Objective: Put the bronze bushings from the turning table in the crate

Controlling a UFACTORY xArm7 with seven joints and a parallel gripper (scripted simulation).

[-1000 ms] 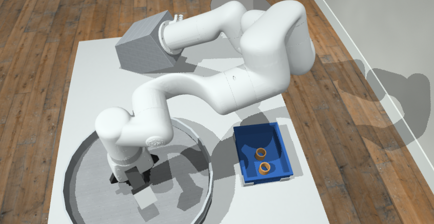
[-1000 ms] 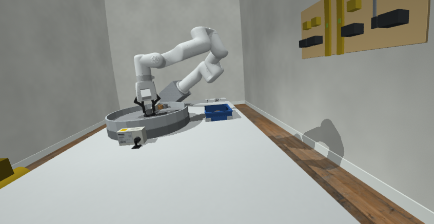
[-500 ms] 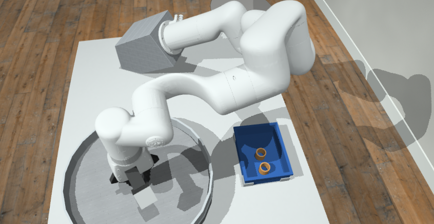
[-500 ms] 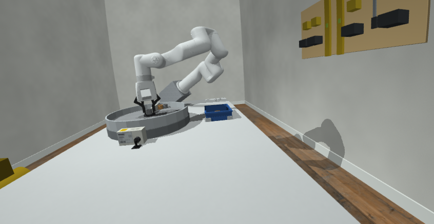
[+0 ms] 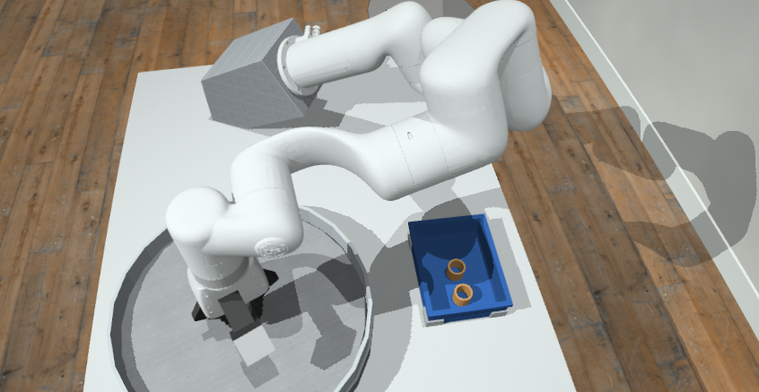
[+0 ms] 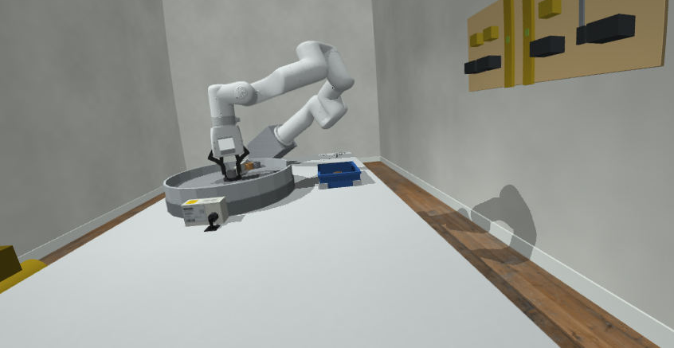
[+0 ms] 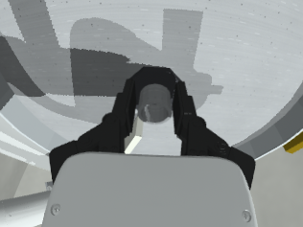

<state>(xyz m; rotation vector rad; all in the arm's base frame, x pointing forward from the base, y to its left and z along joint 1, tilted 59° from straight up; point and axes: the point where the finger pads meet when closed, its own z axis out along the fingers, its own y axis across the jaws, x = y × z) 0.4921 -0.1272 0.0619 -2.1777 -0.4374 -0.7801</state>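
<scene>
The turning table lies 10 mm behind my hand, 10 mm to the right of it and 40 mm below it. From my hand the other things lie so: blue crate 130 mm behind, 350 mm to the left, 60 mm below.
</scene>
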